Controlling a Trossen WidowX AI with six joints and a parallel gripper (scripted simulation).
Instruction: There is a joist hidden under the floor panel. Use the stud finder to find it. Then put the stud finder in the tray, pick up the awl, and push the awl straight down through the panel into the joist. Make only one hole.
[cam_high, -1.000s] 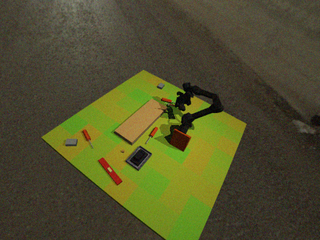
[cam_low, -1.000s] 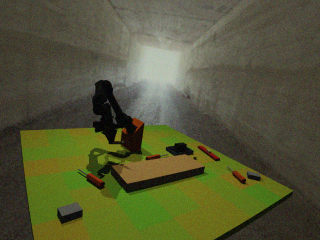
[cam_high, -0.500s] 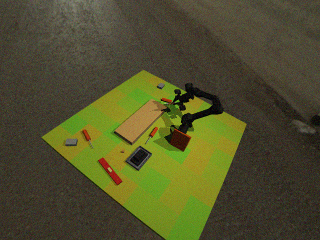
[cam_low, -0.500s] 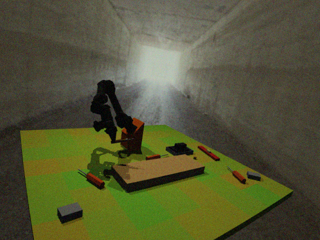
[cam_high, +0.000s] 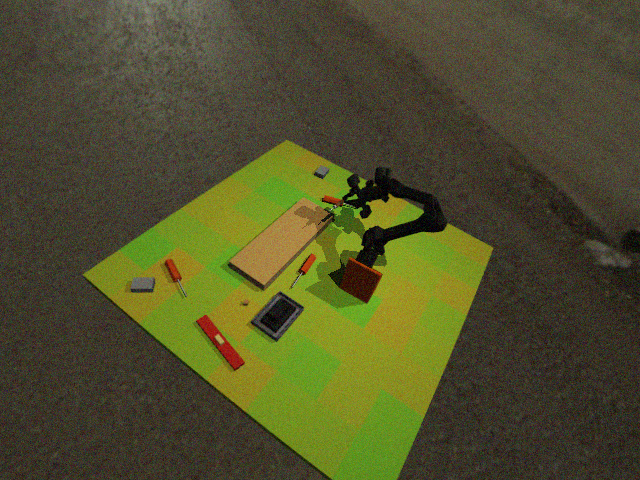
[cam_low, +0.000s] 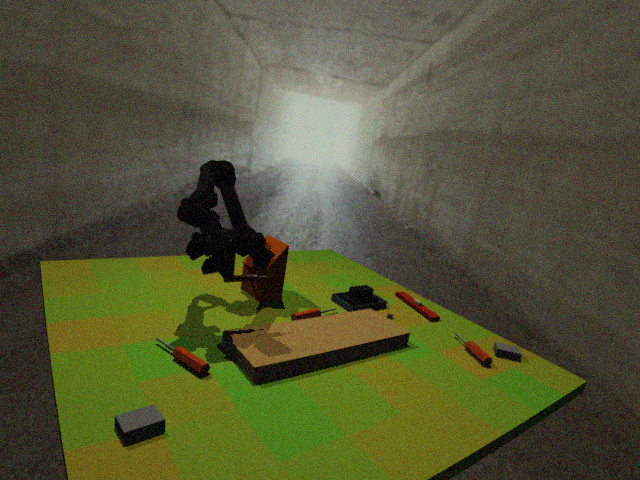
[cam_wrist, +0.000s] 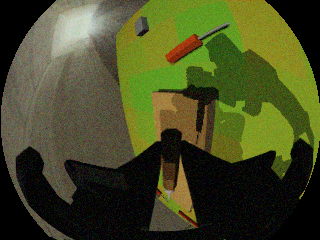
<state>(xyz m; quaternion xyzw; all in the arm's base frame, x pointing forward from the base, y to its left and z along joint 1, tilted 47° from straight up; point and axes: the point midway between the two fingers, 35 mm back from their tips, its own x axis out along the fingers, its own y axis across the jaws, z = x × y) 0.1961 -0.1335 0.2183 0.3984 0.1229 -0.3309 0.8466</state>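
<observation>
Now: gripper tip 1 cm short of the awl and 6 cm to the right of it. From my gripper tip the other things lie so: grey tray (4 cm behind, 56 cm to the left, 15 cm below); then tan cube (9 cm ahead, 58 cm to the left, 16 cm below); then stud finder (4 cm behind, 54 cm to the left, 12 cm below).
</observation>
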